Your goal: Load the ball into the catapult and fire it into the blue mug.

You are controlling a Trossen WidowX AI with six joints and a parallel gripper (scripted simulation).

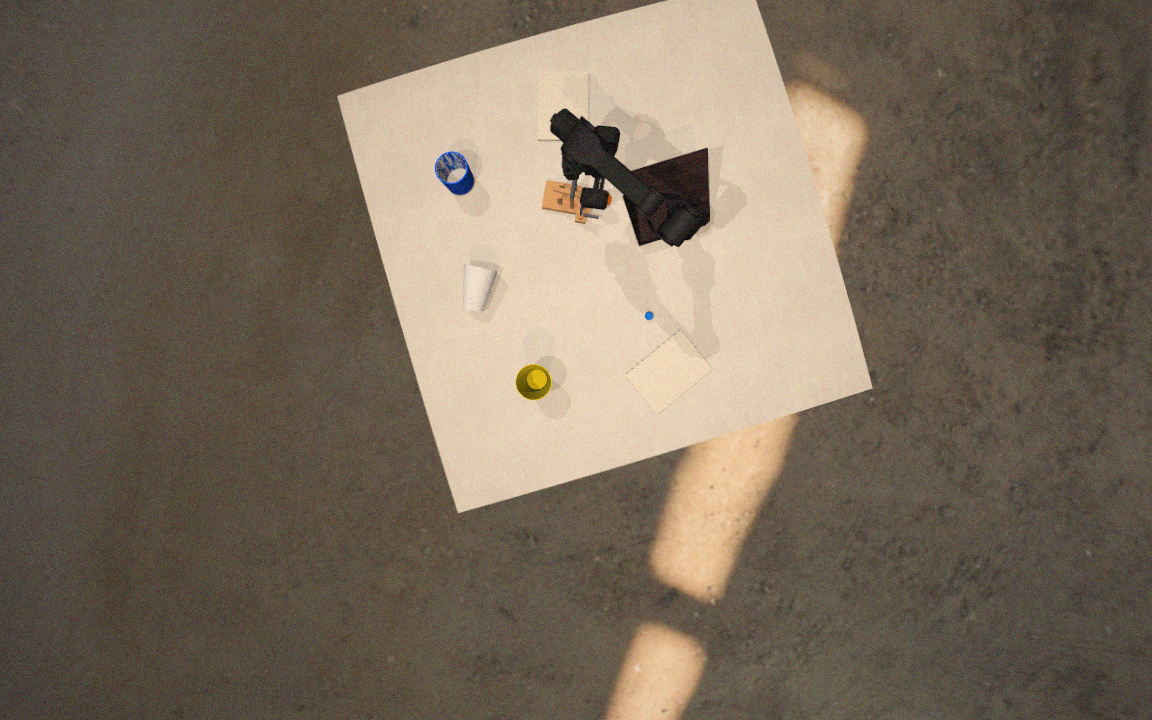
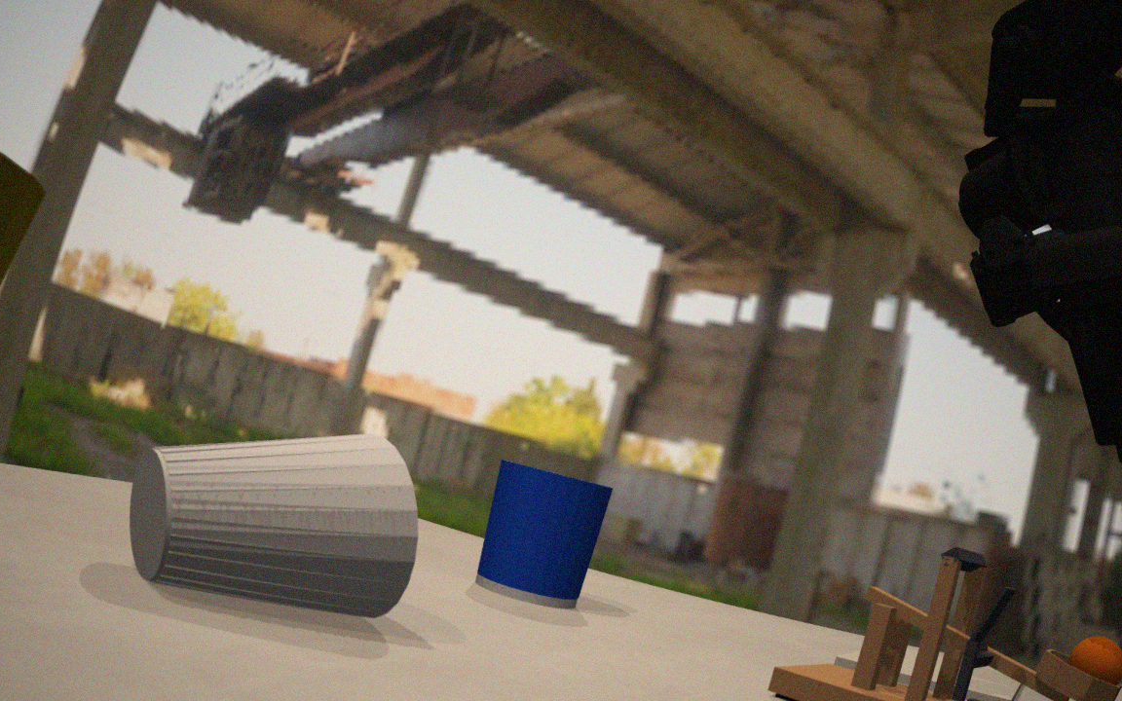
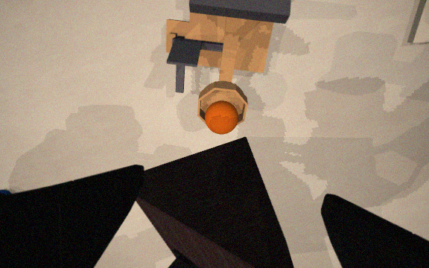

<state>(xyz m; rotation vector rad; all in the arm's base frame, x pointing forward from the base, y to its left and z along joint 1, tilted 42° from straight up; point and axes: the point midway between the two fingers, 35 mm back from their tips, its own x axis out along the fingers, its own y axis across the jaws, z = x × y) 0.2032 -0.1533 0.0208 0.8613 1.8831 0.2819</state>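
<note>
My gripper tip is 12 cm above the orange ball, 1 cm to the right of it and 1 cm past it. The rest, counted from my gripper tip: wooden catapult: 13 cm below, 6 cm ahead; blue mug: 38 cm ahead, 18 cm to the right, 15 cm below; small blue ball: 35 cm to the left, 17 cm below, 5 cm behind.
</note>
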